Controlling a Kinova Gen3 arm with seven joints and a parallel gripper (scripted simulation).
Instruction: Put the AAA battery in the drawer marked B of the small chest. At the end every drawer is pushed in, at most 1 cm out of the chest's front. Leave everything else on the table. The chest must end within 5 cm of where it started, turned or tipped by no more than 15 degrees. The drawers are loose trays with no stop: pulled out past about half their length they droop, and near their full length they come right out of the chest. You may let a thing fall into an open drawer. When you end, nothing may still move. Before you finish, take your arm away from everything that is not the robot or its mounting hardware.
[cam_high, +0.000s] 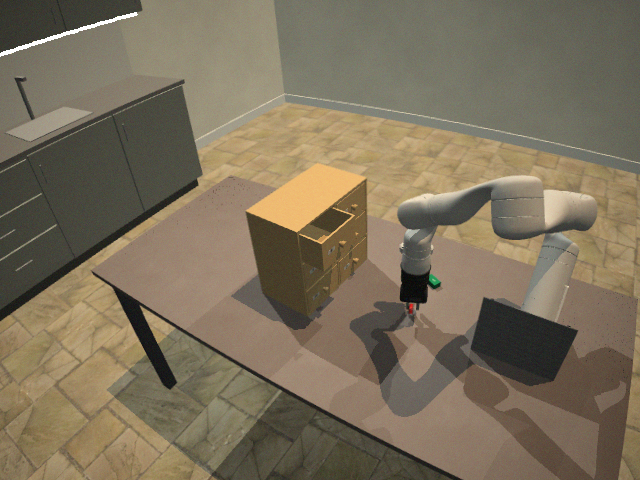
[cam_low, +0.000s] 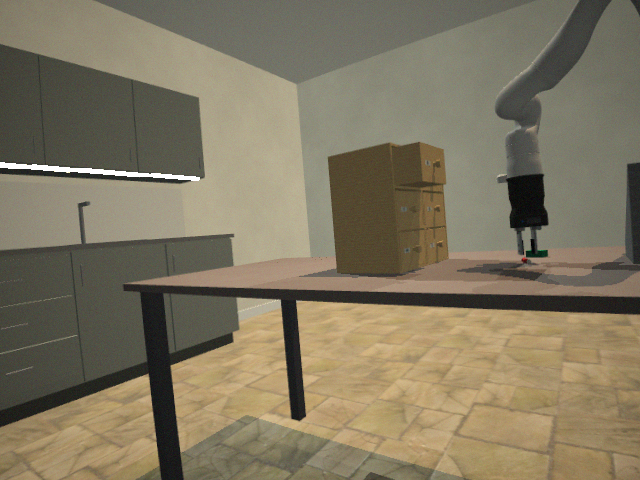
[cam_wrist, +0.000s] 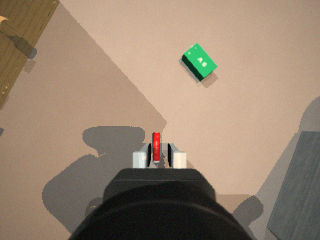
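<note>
Right now my hand is 30 mm above the red AAA battery. From my hand the other things lie so: green block: 150 mm to the right, 30 mm below.
</note>
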